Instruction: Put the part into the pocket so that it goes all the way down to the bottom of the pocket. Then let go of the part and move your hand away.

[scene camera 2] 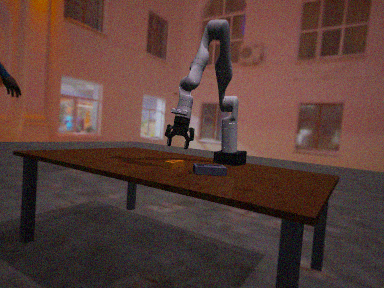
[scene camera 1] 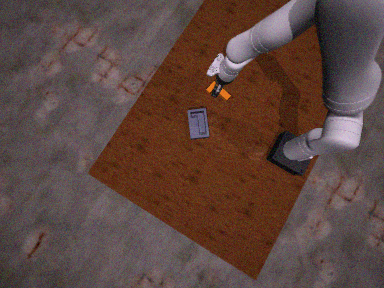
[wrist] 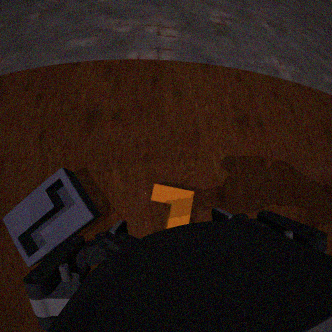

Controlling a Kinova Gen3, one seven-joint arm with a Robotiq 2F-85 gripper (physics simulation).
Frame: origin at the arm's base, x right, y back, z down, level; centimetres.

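Seen in the pictures: gripper, fingertip midpoint: [scene camera 2: 176, 147] [scene camera 1: 218, 85] [wrist: 170, 224]; arm's base, link origin: [scene camera 2: 229, 151] [scene camera 1: 293, 150].
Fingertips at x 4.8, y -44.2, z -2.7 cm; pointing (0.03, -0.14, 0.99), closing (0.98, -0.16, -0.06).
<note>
Pixels of each thing's top centre, then the offset from my fingertips to it. Level surfaces: height alone.
- orange L-shaped part, top centre: [wrist: 166, 225] [scene camera 2: 176, 161] [scene camera 1: 218, 92] dx +0.4, dy +1.2, dz +6.8 cm
- blue-grey block, top centre: [wrist: 41, 218] [scene camera 2: 209, 165] [scene camera 1: 198, 123] dx -18.0, dy +1.9, dz +6.2 cm
- wooden table, surface height: dz +9.8 cm
The orange L-shaped part [scene camera 1: 224, 94] [scene camera 2: 174, 161] [wrist: 180, 202] lies flat on the table, apart from the block. In the wrist view its short leg points left and the lower end of its long leg is hidden by the gripper body. The blue-grey block [scene camera 1: 192, 131] [scene camera 2: 210, 170] [wrist: 30, 215] has an empty L-shaped pocket facing up; in the wrist view it is at the left. My gripper [scene camera 1: 216, 94] [scene camera 2: 178, 145] [wrist: 170, 224] is open and empty, pointing down above the part, with a gap between its fingertips and the table.
The wooden table [scene camera 1: 165, 165] [scene camera 2: 280, 185] [wrist: 150, 110] carries the part and the block. The arm's black base [scene camera 1: 287, 154] [scene camera 2: 230, 158] stands on it, beyond the block in scene camera 2. A person's hand [scene camera 2: 12, 86] shows at that view's left edge, away from the table.
</note>
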